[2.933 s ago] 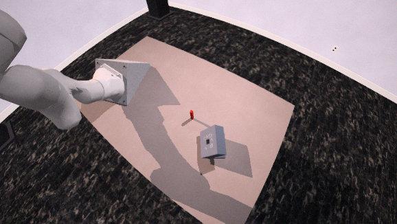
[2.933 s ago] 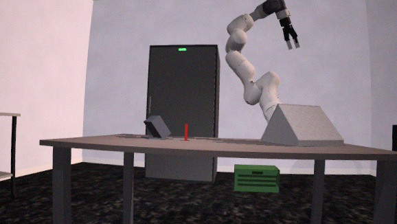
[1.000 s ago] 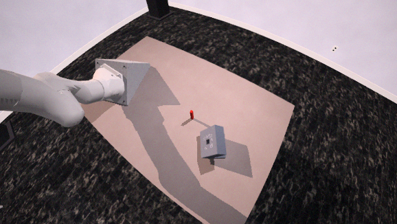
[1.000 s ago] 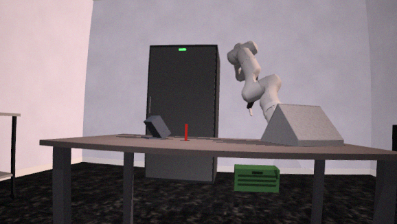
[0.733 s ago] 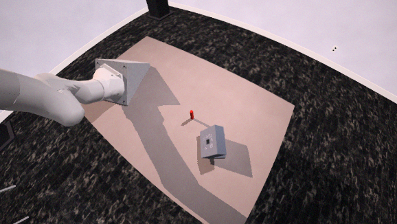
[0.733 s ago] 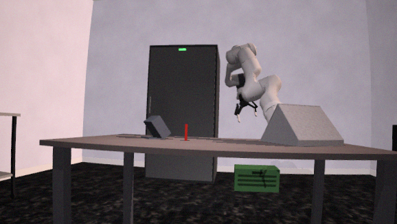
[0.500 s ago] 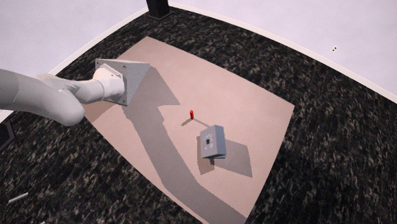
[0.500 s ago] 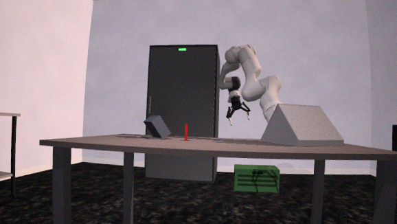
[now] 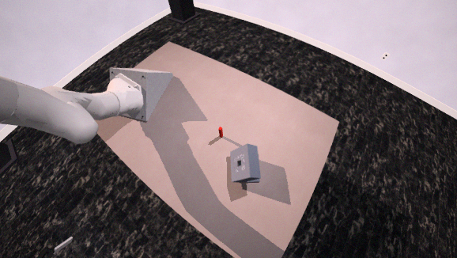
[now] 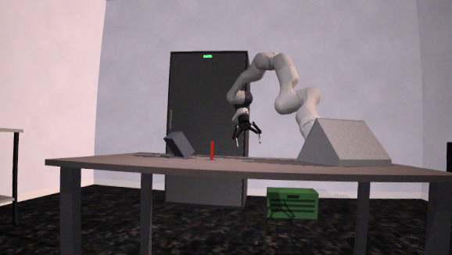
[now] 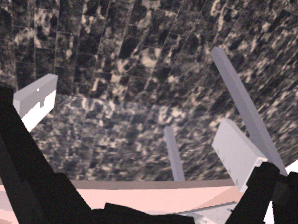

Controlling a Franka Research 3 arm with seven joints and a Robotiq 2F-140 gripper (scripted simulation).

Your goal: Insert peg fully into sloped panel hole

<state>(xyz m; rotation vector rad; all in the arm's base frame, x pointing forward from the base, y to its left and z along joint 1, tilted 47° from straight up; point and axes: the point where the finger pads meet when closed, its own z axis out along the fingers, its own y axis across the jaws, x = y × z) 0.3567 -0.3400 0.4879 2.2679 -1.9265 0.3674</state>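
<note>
Now: hand 720 mm to the right of the red peg, 100 mm short of it and 30 mm above it.
</note>
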